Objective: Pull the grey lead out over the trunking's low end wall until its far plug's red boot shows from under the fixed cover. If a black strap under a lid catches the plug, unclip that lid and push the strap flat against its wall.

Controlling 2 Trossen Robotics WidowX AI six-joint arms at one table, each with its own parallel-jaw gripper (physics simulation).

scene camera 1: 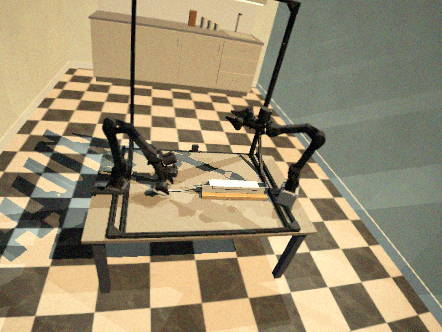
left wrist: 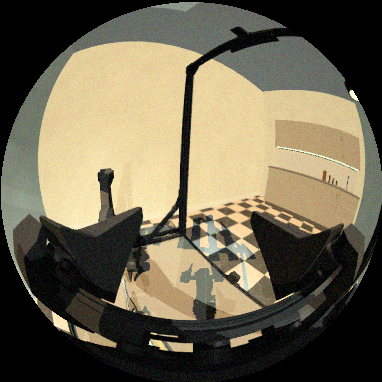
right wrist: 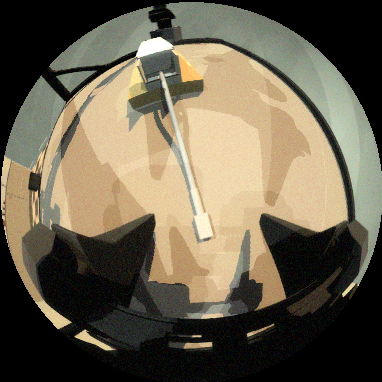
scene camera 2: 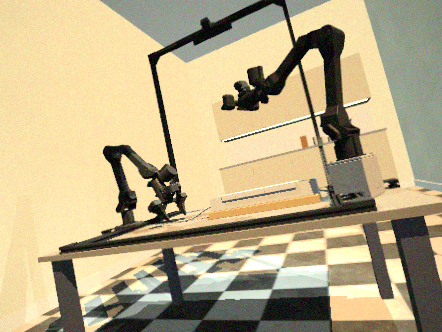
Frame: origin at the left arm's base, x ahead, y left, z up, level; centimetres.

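Seen in the pictures: left gripper, fingertip midpoint: (scene camera 1: 228, 113) (left wrist: 198, 215) (scene camera 2: 229, 109); right gripper, fingertip midpoint: (scene camera 1: 170, 189) (right wrist: 209, 219) (scene camera 2: 178, 218); left arm's base at its link origin: (scene camera 1: 290, 188) (right wrist: 164, 27) (scene camera 2: 351, 158); right arm's base at its link origin: (scene camera 1: 117, 184) (scene camera 2: 129, 223).
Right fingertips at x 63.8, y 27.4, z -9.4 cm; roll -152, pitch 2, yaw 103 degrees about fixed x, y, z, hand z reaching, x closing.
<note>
Pixels of each thing's top centre, then the offset from my right fingertips to it. "spot": a spot on its surface instead. Level surfaces: height alone.
- grey lead at a spot on its surface: (right wrist: 181, 150) (scene camera 1: 182, 189) spot: dx -5.7, dy -3.9, dz -0.9 cm
- lead's white end plug at its top centre: (right wrist: 203, 225) dx +0.7, dy -0.3, dz -1.2 cm
- table at its surface level: dz -2.1 cm
- small black block at a spot on its surface: (right wrist: 34, 181) (scene camera 1: 194, 149) spot: dx +5.2, dy -45.1, dz +0.8 cm
The pale trunking (scene camera 1: 232, 184) (scene camera 2: 265, 191) (right wrist: 155, 47) sits on an orange base (scene camera 1: 234, 196) (scene camera 2: 265, 206) (right wrist: 191, 75). The grey lead (scene camera 1: 186, 190) (right wrist: 181, 150) comes out of its near end in the right wrist view, raised above its shadow. The lead's white end plug (right wrist: 203, 227) appears between the spread fingers of my right gripper (scene camera 1: 167, 184) (scene camera 2: 175, 216) (right wrist: 209, 219), which is open and low over the table; the fingers do not touch it. My left gripper (scene camera 1: 231, 118) (scene camera 2: 226, 102) (left wrist: 198, 215) is open, high above the table. No red boot or black strap is visible.
A black frame (scene camera 1: 205, 233) edges the table (scene camera 1: 240, 220), with an overhead gantry post (scene camera 2: 162, 115) (left wrist: 186, 150). A small black block (scene camera 1: 195, 148) (right wrist: 34, 181) is at the table's back edge. The left arm's grey mount (scene camera 2: 352, 175) stands close to the trunking's right end.
</note>
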